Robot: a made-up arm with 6 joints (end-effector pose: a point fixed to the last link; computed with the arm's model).
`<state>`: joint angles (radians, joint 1 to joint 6).
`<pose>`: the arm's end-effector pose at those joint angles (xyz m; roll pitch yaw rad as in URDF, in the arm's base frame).
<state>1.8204 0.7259 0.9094 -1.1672 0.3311 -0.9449</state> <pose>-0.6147 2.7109 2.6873 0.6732 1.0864 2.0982</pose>
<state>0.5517 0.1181 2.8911 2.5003 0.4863 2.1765</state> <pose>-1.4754 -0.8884 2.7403 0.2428 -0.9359 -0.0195</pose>
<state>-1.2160 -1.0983 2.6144 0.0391 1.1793 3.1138</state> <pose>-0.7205 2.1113 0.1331 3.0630 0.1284 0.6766</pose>
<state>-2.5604 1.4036 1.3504 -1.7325 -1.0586 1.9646</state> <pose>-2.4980 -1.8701 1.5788 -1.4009 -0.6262 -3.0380</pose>
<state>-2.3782 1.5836 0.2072 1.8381 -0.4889 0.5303</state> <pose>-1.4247 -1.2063 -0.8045 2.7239 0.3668 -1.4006</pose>
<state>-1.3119 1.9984 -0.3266 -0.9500 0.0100 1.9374</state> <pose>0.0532 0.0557 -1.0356 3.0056 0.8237 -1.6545</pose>
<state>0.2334 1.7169 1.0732 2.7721 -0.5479 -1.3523</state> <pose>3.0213 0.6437 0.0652 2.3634 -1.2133 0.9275</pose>
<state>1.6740 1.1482 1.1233 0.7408 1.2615 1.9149</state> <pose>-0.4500 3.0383 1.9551 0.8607 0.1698 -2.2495</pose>
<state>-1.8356 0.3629 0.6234 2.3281 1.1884 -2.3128</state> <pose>-0.4596 -2.2564 2.7810 -2.0379 -0.1290 -2.2939</pose>
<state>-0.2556 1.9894 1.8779 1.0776 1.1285 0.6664</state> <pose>3.0868 -0.5950 0.8037 1.2009 -0.8501 2.6485</pose>
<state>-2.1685 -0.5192 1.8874 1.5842 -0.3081 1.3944</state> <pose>1.1446 1.8122 3.2285 -0.7556 -0.4157 -0.4122</pose>
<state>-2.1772 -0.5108 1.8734 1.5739 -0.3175 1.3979</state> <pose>1.1387 1.7737 3.2705 -0.7306 -0.4213 -0.4194</pose>
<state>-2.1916 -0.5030 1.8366 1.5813 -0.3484 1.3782</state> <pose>1.1214 1.7083 3.3448 -0.6926 -0.4421 -0.4199</pose>
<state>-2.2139 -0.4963 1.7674 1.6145 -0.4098 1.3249</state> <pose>1.0831 1.6031 3.4588 -0.6413 -0.4874 -0.4124</pose>
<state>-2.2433 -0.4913 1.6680 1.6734 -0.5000 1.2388</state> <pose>1.0172 1.4588 3.5966 -0.5911 -0.5592 -0.3999</pose>
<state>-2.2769 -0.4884 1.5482 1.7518 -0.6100 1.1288</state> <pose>0.9235 1.2886 3.7321 -0.5614 -0.6495 -0.3866</pose>
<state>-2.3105 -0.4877 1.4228 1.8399 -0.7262 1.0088</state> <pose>0.8119 1.1151 3.8417 -0.5653 -0.7401 -0.3741</pose>
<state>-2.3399 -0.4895 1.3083 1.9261 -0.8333 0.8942</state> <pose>0.7028 0.9640 3.9141 -0.6010 -0.8109 -0.3613</pose>
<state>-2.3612 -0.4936 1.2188 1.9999 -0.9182 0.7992</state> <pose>0.6168 0.8546 3.9522 -0.6524 -0.8523 -0.3480</pose>
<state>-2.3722 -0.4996 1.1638 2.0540 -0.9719 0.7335</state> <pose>0.5691 0.7972 3.9656 -0.7010 -0.8661 -0.3348</pose>
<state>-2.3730 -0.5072 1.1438 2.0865 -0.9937 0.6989</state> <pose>0.5622 0.7902 3.9633 -0.7375 -0.8612 -0.3206</pose>
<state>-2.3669 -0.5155 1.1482 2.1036 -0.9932 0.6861</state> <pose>0.5831 0.8173 3.9522 -0.7632 -0.8467 -0.3057</pose>
